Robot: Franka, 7 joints.
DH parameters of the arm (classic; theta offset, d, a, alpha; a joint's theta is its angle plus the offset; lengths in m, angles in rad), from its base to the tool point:
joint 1: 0 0.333 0 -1.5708
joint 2: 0 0 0 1.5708
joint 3: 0 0.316 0.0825 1.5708
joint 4: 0 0 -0.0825 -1.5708
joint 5: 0 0.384 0 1.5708
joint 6: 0 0 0.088 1.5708
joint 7: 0 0.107 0 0
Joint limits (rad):
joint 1: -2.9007..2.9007
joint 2: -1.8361..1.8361
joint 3: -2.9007..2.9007
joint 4: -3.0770..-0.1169
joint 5: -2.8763..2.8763
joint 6: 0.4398..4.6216
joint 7: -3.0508..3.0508
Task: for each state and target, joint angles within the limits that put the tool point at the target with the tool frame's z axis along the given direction. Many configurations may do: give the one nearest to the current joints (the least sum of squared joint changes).
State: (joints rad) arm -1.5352 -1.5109 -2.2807 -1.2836 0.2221 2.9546 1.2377
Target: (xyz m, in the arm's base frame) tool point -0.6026 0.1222 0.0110 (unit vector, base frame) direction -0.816 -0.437 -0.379
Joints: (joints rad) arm -1.2602 -1.8200 -1.9559 -1.8451 0.1765 3.3509 1.2377
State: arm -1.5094 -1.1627 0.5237 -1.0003 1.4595 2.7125 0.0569
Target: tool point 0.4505 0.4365 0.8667 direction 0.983 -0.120 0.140
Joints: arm -1.8594 -1.2637 0.6894 -0.9462 1.2415 2.3087 0.0569
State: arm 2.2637 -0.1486 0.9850 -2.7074 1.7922 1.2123 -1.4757
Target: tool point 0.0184 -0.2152 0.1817 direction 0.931 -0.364 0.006
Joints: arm 2.6874 -0.2284 1.6645 -3.0746 1.5967 1.3384 -1.4757
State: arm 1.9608 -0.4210 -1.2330 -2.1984 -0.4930 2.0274 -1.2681
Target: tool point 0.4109 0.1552 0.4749 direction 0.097 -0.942 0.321
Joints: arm 2.2649 0.5787 -1.7713 -2.3065 -1.2029 1.4178 -1.2681
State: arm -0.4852 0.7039 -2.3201 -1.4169 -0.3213 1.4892 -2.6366
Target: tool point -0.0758 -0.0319 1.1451 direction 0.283 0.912 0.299
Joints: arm -1.2489 0.4900 -2.7540 -0.7224 -1.0434 1.8647 -2.6366
